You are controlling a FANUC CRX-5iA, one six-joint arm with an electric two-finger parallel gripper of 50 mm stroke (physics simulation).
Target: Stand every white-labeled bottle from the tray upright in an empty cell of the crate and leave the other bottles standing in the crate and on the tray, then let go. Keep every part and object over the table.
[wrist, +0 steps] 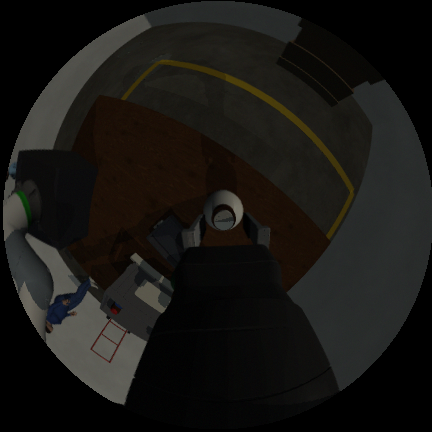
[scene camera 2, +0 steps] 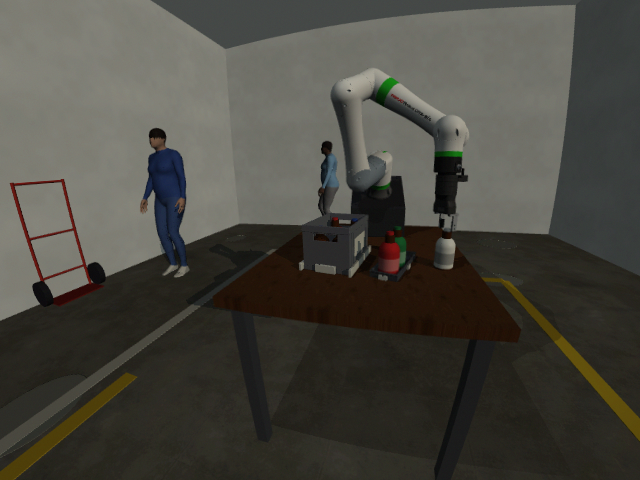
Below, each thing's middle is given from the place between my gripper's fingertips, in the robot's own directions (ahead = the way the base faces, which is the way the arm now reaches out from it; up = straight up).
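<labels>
There is the white-labeled bottle (scene camera 2: 445,246), and as I look at it I find my gripper 7 cm above it.
</labels>
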